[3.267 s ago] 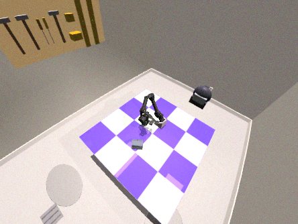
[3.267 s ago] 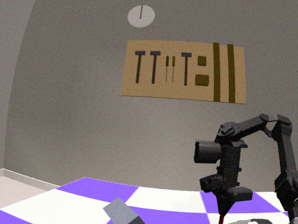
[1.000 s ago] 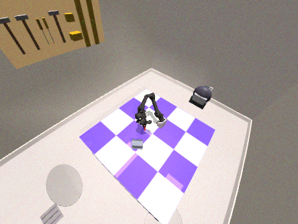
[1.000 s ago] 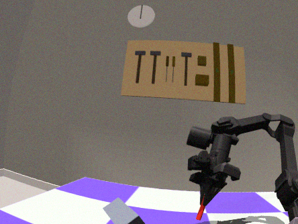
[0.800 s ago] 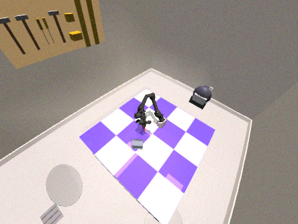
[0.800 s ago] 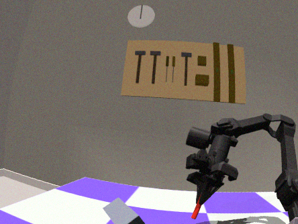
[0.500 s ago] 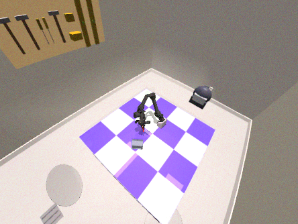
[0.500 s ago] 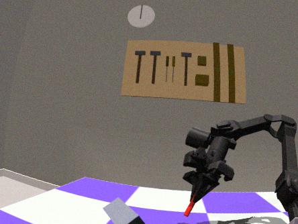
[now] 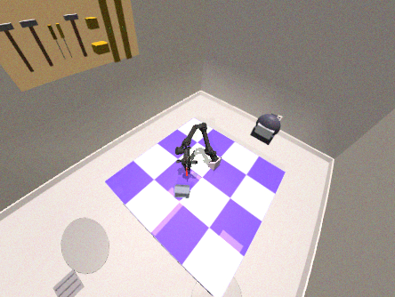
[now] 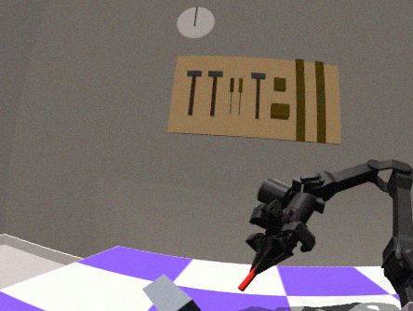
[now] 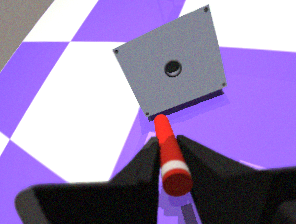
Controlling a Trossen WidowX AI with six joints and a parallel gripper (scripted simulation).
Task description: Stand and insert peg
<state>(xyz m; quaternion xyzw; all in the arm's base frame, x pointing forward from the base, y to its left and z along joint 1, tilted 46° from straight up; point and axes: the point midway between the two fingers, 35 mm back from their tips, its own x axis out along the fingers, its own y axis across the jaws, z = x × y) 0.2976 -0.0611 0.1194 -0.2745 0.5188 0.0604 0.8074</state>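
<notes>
Now: gripper tip 12 cm short of the grey sloped panel, 8 cm above it and 6 cm to the right of it. Also, from my gripper tip: red peg 1 cm to the right, 1 cm behind, 1 cm above.
</notes>
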